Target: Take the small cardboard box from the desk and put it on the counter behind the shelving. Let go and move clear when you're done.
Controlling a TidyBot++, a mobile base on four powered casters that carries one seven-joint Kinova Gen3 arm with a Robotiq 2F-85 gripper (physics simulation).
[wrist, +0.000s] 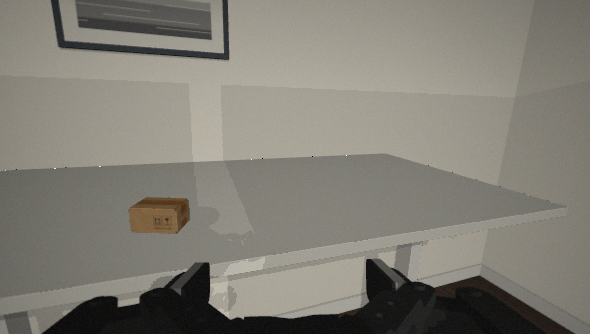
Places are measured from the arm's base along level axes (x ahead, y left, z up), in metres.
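Where they show: gripper, fingertip midpoint: (288,278).
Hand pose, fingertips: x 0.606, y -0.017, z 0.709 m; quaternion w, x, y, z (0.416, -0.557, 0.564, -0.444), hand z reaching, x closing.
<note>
Each offset is from my fingertips to the top centre of the thing. "pt": to the spot under its first point. Level surfaces: height alone.
A small brown cardboard box @(0.231 m left, 0.394 m ahead, 0.106 m down) (156,216) with printed symbols on its front lies on the grey desk @(0.156 m down) (340,200), left of the middle of the view and back from the desk's front edge. My gripper (288,278) is open, with its two black fingers wide apart at the bottom of the view and no object between them. The box is beyond the fingertips and to the left of them, not touching them. The counter and the shelving do not show in this view.
A wall stands behind the desk, with a framed picture (225,30) at the upper left. The desk's right corner @(pt 0.727 m right, 0.483 m ahead, 0.163 m down) (560,210) points towards the side wall (555,150). A desk leg @(pt 0.503 m right, 0.804 m ahead, 0.504 m down) (404,260) and dark wooden floor (480,295) show below the desk.
</note>
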